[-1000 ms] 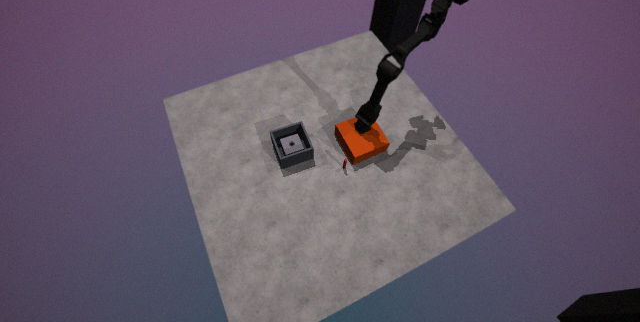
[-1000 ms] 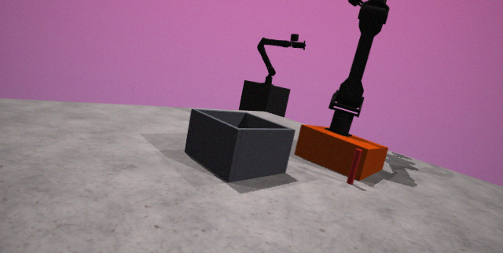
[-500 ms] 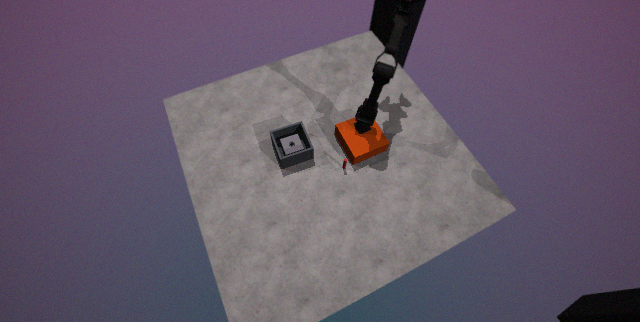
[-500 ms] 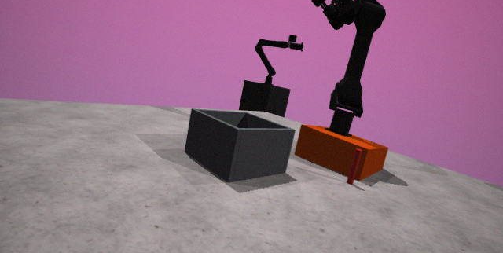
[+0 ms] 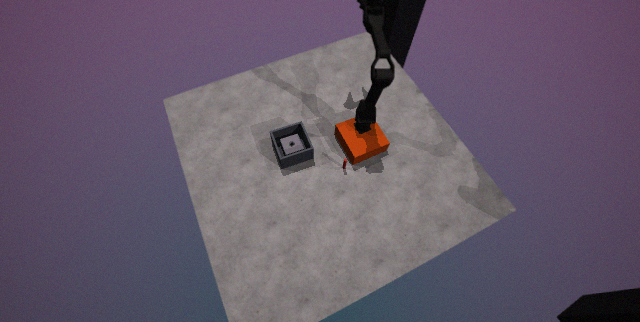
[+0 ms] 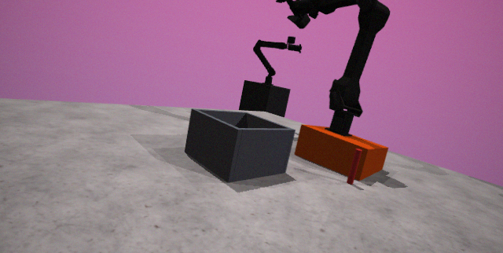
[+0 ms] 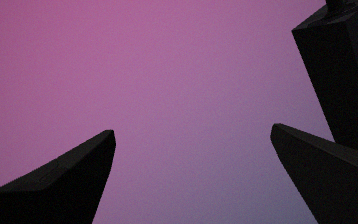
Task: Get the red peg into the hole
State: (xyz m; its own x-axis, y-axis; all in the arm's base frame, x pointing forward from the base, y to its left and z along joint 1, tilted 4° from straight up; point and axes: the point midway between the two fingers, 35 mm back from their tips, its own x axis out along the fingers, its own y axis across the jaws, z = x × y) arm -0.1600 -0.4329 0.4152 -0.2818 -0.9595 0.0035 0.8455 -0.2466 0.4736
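Right now the red peg is 36 cm ahead of my gripper tip, 57 cm to the left of it and 46 cm below it. From my gripper tip the other things lie so: dark box (53 cm ahead, 37 cm to the left, 48 cm below); then plate (53 cm ahead, 37 cm to the left, 46 cm below).
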